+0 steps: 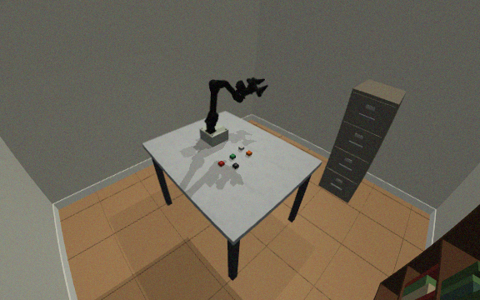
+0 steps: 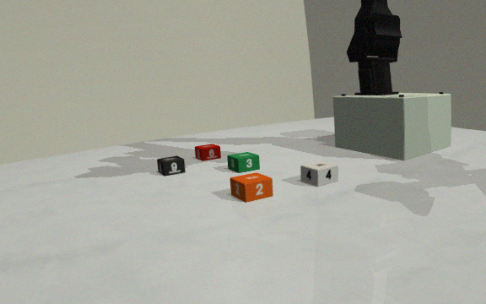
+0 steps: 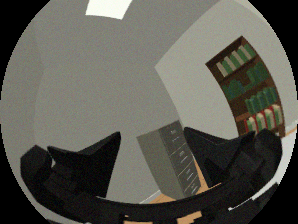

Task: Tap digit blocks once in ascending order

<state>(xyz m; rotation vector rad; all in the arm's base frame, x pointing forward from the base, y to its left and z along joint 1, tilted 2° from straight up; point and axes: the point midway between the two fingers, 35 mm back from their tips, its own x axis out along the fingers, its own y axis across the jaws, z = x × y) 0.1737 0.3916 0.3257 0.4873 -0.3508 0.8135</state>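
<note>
My gripper tip is 43 cm above the orange block, 33 cm to the left of it and 13 cm short of it. From my gripper tip the other things lie so: black block: 51 cm to the right, 43 cm below, 15 cm ahead; then green block: 44 cm to the right, 43 cm below, 7 cm ahead; then white block: 43 cm below, 32 cm to the right, 4 cm ahead.
</note>
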